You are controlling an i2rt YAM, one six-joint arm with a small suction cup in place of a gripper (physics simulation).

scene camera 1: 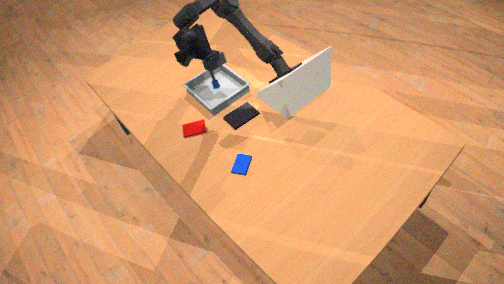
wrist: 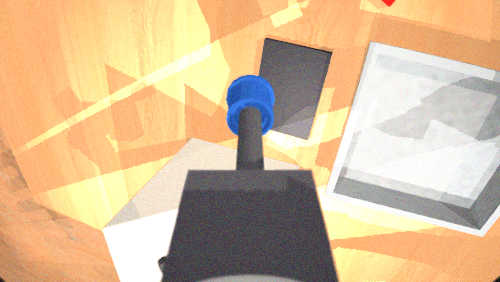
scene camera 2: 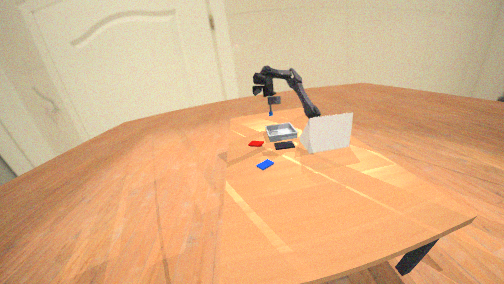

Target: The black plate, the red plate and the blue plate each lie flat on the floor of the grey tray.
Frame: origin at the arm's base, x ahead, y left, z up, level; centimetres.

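Seen in the pictures: end effector, tool point: [scene camera 1: 216, 87] [wrist: 250, 96] [scene camera 2: 271, 116]; arm's base, origin of the base link: [scene camera 1: 285, 74] [scene camera 2: 318, 127].
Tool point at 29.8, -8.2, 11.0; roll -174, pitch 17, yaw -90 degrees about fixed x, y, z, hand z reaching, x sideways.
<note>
Offsets run from my tool point to a thing's middle, as dx, dy, dz. Level surfaces: height alone.
The black plate {-7.2, +1.3, -22.1} [scene camera 1: 241, 116] [scene camera 2: 284, 145] [wrist: 295, 87] lies flat on the table beside the tray. The red plate {+11.0, -10.2, -22.1} [scene camera 1: 194, 128] [scene camera 2: 256, 143] lies on the table near the tray; a corner of the red plate [wrist: 389, 2] shows at the top of the wrist view. The blue plate {+10.9, +19.7, -22.1} [scene camera 1: 241, 164] [scene camera 2: 265, 164] lies flat on the table, farther from the tray. The grey tray {-11.3, -19.3, -20.1} [scene camera 1: 214, 110] [scene camera 2: 282, 137] [wrist: 347, 120] stands on the table with its floor bare. My gripper, a blue suction cup [scene camera 1: 215, 84] [scene camera 2: 271, 114] [wrist: 250, 106], is open, holds nothing and hangs in the air above the table.
A white upright panel [scene camera 1: 305, 85] [scene camera 2: 330, 132] [wrist: 142, 240] with a slanted side stands by the arm's base, close to the black plate and the tray. The wooden table {dz -22.6} [scene camera 1: 320, 200] [scene camera 2: 350, 215] has an edge beyond the red plate in scene camera 1.
</note>
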